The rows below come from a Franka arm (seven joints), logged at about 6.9 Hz.
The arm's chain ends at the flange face. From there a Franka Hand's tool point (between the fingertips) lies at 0.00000 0.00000 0.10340 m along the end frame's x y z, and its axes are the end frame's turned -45 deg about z.
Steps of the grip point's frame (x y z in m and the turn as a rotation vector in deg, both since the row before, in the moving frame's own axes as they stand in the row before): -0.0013, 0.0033, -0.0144, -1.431, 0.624, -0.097; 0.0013, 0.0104, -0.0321, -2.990, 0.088, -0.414; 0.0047, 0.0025, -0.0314, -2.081, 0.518, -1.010; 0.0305, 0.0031, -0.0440, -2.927, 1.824, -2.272; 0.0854, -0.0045, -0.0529, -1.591, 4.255, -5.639; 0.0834, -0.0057, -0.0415, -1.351, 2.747, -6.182
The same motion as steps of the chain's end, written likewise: -0.0012, 0.0022, -0.0144, -0.571, 1.453, -0.097; 0.0043, 0.0027, -0.0320, -2.052, 2.176, -0.414; 0.0018, -0.0035, -0.0313, -1.105, 1.838, -1.010; 0.0177, -0.0207, -0.0438, -0.780, 3.359, -2.272; 0.0499, -0.0598, -0.0526, 1.884, 4.134, -5.639; 0.0498, -0.0609, -0.0414, 0.987, 2.898, -6.182
